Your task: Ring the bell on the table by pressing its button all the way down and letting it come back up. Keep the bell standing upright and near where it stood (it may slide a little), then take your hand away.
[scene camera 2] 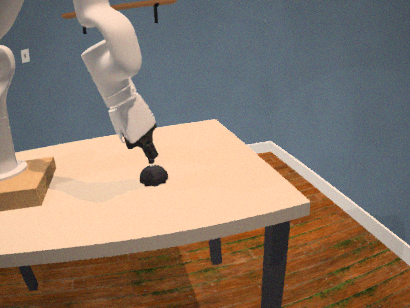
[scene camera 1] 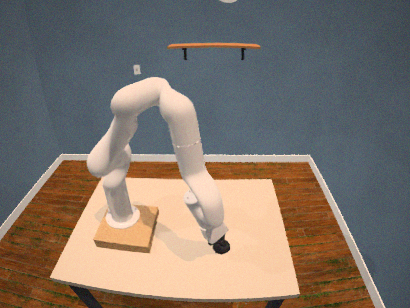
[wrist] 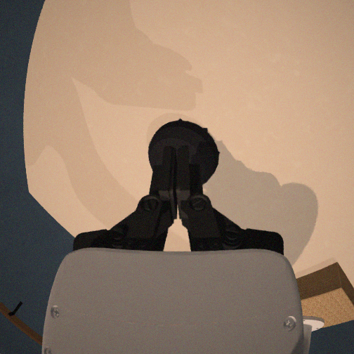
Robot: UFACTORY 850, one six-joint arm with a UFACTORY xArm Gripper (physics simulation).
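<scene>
The bell (scene camera 1: pixel 222 247) (scene camera 2: pixel 153 176) (wrist: pixel 207 150), a dark dome, stands upright on the pale table (scene camera 1: pixel 255 205) (scene camera 2: pixel 210 155). In the second scene view its small button (scene camera 2: pixel 151 161) stands raised above the dome on a light stem. My gripper (scene camera 2: pixel 152 157) (wrist: pixel 178 161) is shut and empty, tilted, with its fingertips right at the top of the button; whether they touch it or stand slightly above it I cannot tell. In the wrist view the fingers cover the button and part of the dome. In the first scene view the gripper's tips are largely hidden beside the bell.
The arm's wooden base block (scene camera 1: pixel 125 237) (scene camera 2: pixel 25 192) (wrist: pixel 327 305) stands on the table, to the left of the bell in the scene views. The table's front edge lies on the near side of the bell. An orange wall shelf (scene camera 1: pixel 214 46) is far behind.
</scene>
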